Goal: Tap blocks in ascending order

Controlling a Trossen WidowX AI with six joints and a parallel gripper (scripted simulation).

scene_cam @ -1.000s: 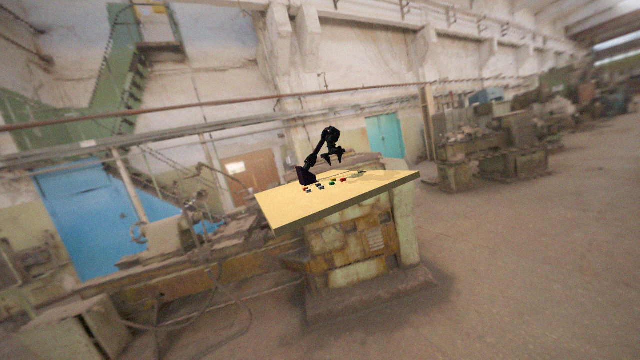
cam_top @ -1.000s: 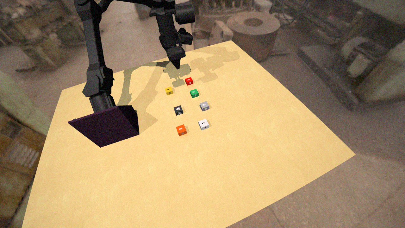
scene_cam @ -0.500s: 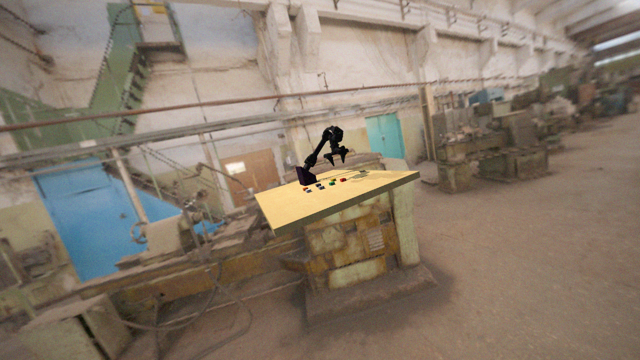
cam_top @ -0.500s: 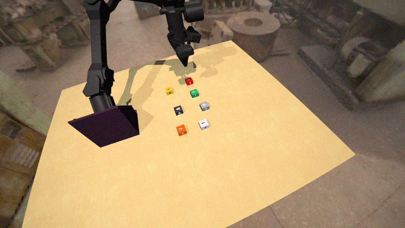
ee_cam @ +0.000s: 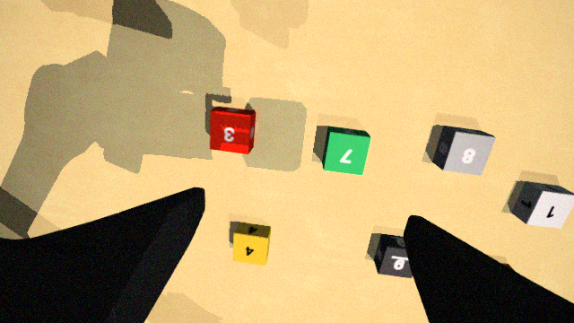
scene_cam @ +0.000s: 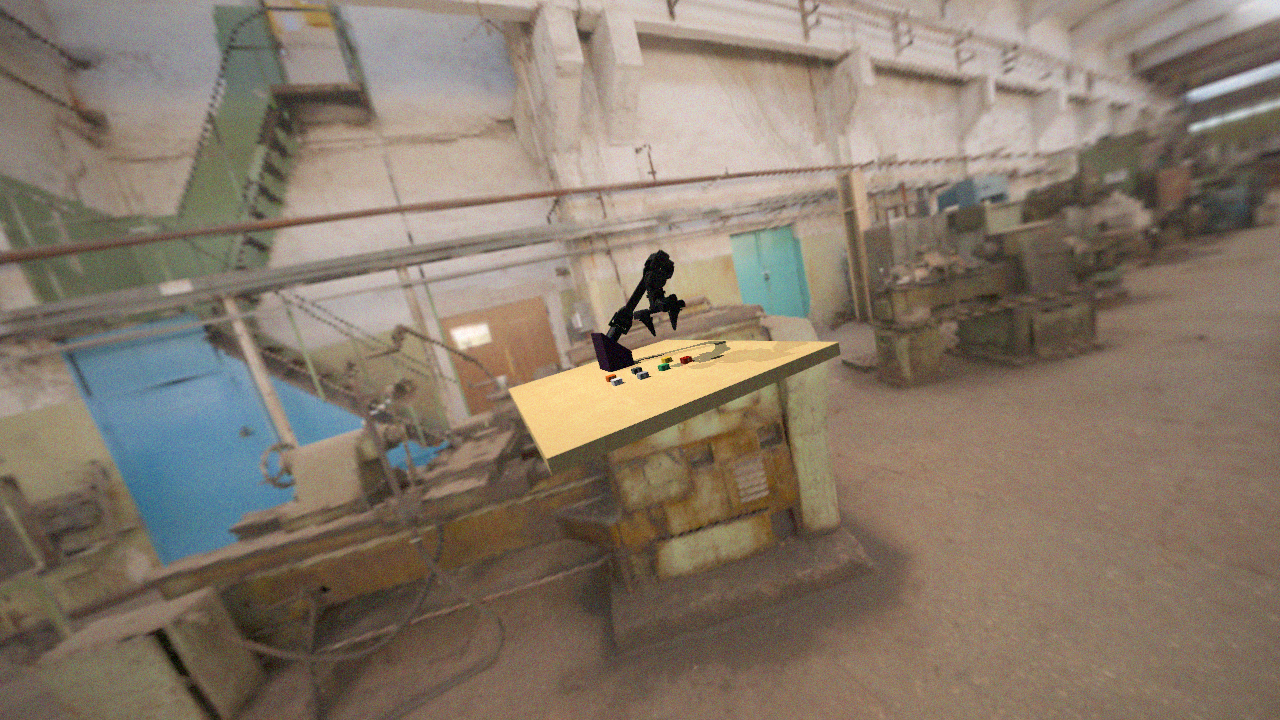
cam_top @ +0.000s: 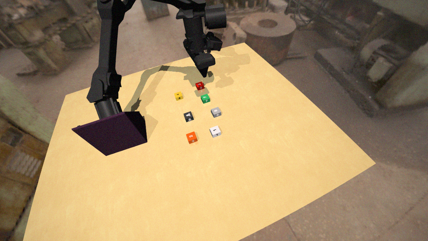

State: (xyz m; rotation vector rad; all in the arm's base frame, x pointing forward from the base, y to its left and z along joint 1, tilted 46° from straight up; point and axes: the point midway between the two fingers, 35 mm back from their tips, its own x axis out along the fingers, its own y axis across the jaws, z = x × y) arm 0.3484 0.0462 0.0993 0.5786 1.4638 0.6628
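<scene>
Right now the white 1 block is 21 cm to the right of my gripper tip, 12 cm below it and 2 cm behind it. The rest, counted from my gripper tip: red 3 block (12 cm below, 6 cm to the left, 1 cm behind); then green 7 block (12 cm below, 3 cm to the right, 1 cm behind); then yellow 4 block (12 cm below, 11 cm behind, 3 cm to the left).
</scene>
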